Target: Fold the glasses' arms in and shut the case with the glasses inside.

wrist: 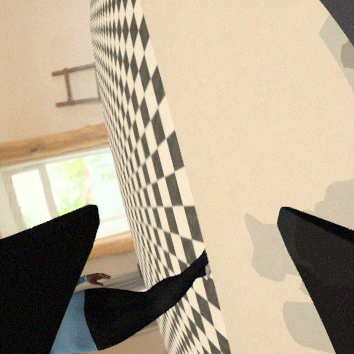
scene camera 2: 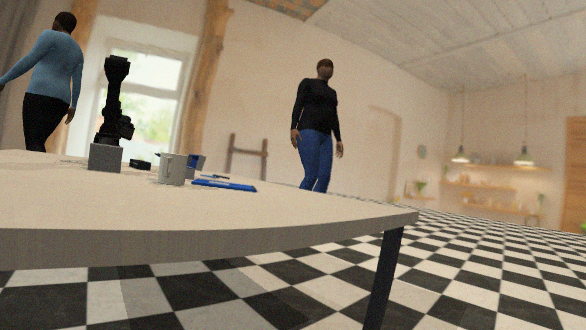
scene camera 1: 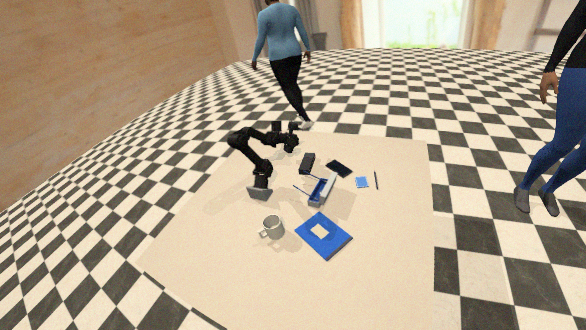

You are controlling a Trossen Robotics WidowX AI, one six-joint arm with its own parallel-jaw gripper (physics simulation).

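Places are measured from the arm's base along level axes (x ahead, y down, z left), in millimetres.
Pixels of known places: gripper, between the fingertips: [wrist: 190,215] [scene camera 2: 122,141] [scene camera 1: 300,136]; arm's base, origin of its link: [scene camera 2: 105,156] [scene camera 1: 260,187].
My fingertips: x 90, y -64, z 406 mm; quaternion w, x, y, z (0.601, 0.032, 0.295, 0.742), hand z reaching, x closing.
For each thing: its top centre in the pictures, then the offset to it from my fingertips. "spot": a spot on its surface instead.
- glasses case, a spot on its surface: [scene camera 2: 200,161] spot: dx +254, dy +39, dz -441 mm
- black box, centre of its top: [scene camera 2: 140,160] [scene camera 1: 306,160] dx +77, dy +75, dz -141 mm
- dark phone, centre of its top: [scene camera 1: 338,167] dx +263, dy +102, dz -143 mm
- blue card, centre of its top: [scene camera 1: 361,181] dx +404, dy +105, dz -229 mm
- pen, centre of its top: [scene camera 1: 375,178] dx +475, dy +101, dz -201 mm
- grey mug, a spot on its surface: [scene camera 2: 172,169] spot: dx +80, dy +67, dz -655 mm
- blue book, centre of its top: [scene camera 2: 224,183] [scene camera 1: 322,233] dx +296, dy +102, dz -577 mm
The glasses case [scene camera 1: 327,189] [scene camera 2: 200,161] stands open on the table, with a blue inside and its grey lid raised on the right side in the first scene view. The glasses' two thin blue arms [scene camera 1: 302,190] stick out past the case's left side, unfolded. The glasses' front is too small to make out inside. My gripper [scene camera 1: 296,136] [wrist: 190,215] is open and empty, raised over the far left of the table, beyond the case and apart from it. The case and glasses do not show in the wrist view.
A black box [scene camera 1: 307,163] [scene camera 2: 140,164] and a dark phone [scene camera 1: 339,168] lie beyond the case. A blue card [scene camera 1: 361,181] and a pen [scene camera 1: 376,180] lie right. A grey mug [scene camera 1: 273,227] [scene camera 2: 172,169] and a blue book [scene camera 1: 330,244] [scene camera 2: 225,185] are nearer. Two people stand beyond the table.
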